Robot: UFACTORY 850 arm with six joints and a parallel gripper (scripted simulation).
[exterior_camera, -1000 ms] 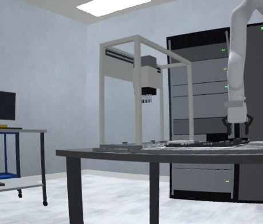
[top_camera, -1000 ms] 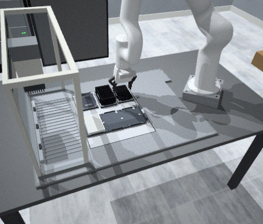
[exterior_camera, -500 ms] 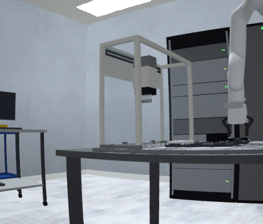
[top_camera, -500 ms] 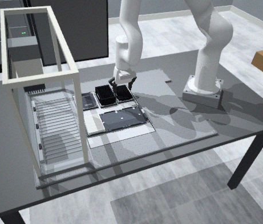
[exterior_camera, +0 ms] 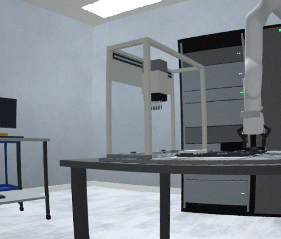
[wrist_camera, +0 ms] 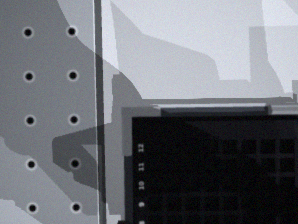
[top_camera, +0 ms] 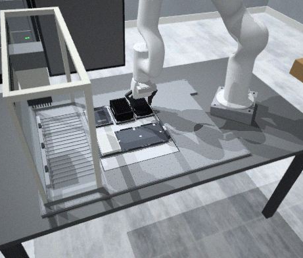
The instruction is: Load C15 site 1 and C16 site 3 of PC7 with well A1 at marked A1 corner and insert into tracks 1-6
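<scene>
The plate C15 is 2 cm below my hand. Also, from my hand: plate carrier PC7: 10 cm ahead, 21 cm to the left, 2 cm below; then nest S1: 3 cm below; then nest S3: 22 cm ahead, 2 cm to the left, 3 cm below.
</scene>
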